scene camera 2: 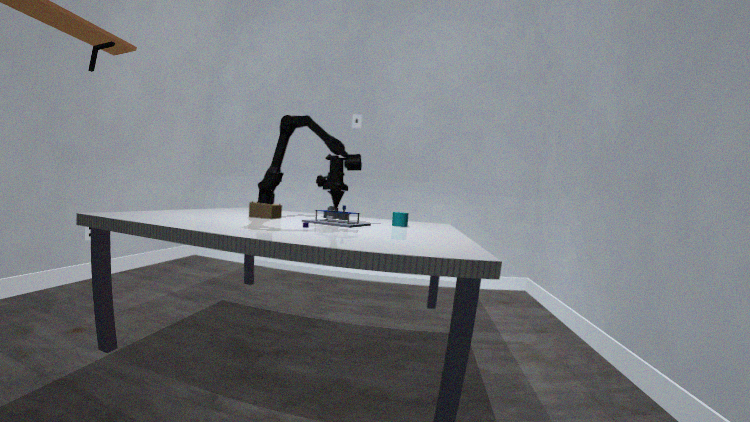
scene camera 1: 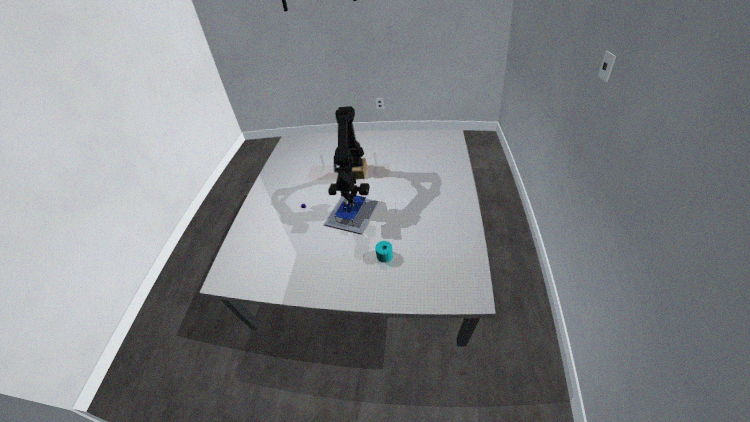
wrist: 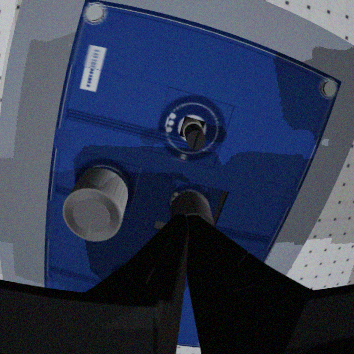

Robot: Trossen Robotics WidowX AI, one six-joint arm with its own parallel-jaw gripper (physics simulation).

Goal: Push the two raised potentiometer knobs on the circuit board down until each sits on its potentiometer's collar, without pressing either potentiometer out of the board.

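Frame: origin at the arm's base, x ahead, y left, z up, level; millimetres.
Where they show: gripper, fingertip midpoint: (scene camera 2: pixel 335 207) (scene camera 1: pixel 351 202) (wrist: pixel 185 226); arm's base at its link origin: (scene camera 2: pixel 265 203) (scene camera 1: pixel 356 163).
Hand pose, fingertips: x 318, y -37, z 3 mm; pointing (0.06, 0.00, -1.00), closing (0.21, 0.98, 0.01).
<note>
Things, the pixels of their top centre, and the offset from my fingertips. "*": a spot on its surface instead. Level surfaces: height alone.
- blue circuit board at a spot on its surface: (scene camera 2: pixel 352 213) (scene camera 1: pixel 338 217) * dz -15, dx +71, dy -66 mm
- wide grey knob at its top centre: (wrist: pixel 90 216) dz +7, dx -14, dy -29 mm
- narrower dark knob at its top centre: (wrist: pixel 192 231) dz +0, dx +3, dy +2 mm
- slim dark shaft at its top centre: (wrist: pixel 195 139) dz +0, dx -30, dy +8 mm
- teal cylinder at its top centre: (scene camera 1: pixel 383 247) (scene camera 2: pixel 400 212) dz -5, dx +288, dy +124 mm
- white table at its surface level: dz -65 mm
- small dark purple object at its top centre: (scene camera 2: pixel 305 222) (scene camera 1: pixel 303 204) dz -50, dx -86, dy -265 mm
The blue circuit board (scene camera 1: pixel 340 214) (scene camera 2: pixel 352 212) (wrist: pixel 260 120) stands on posts above a grey plate (scene camera 1: pixel 368 216) (scene camera 2: pixel 359 224) (wrist: pixel 30 90). In the wrist view, a wide grey knob (wrist: pixel 95 212) stands upright at the left of the board. A narrower dark knob (wrist: pixel 191 204) stands right at my fingertips, which hide part of it. A slim dark shaft (wrist: pixel 195 136) stands inside a printed ring farther up. My gripper (scene camera 1: pixel 349 204) (scene camera 2: pixel 336 208) (wrist: pixel 185 226) is shut and empty, pointing down over the board. Whether it touches the dark knob, and the gaps under the knobs, I cannot tell.
A teal cylinder (scene camera 1: pixel 383 251) (scene camera 2: pixel 400 219) with a hole in its top stands on the white table (scene camera 1: pixel 335 283) (scene camera 2: pixel 293 238). A small dark purple object (scene camera 1: pixel 303 205) (scene camera 2: pixel 305 224) lies beside the plate. A wooden block (scene camera 2: pixel 264 210) is at the arm's base.
</note>
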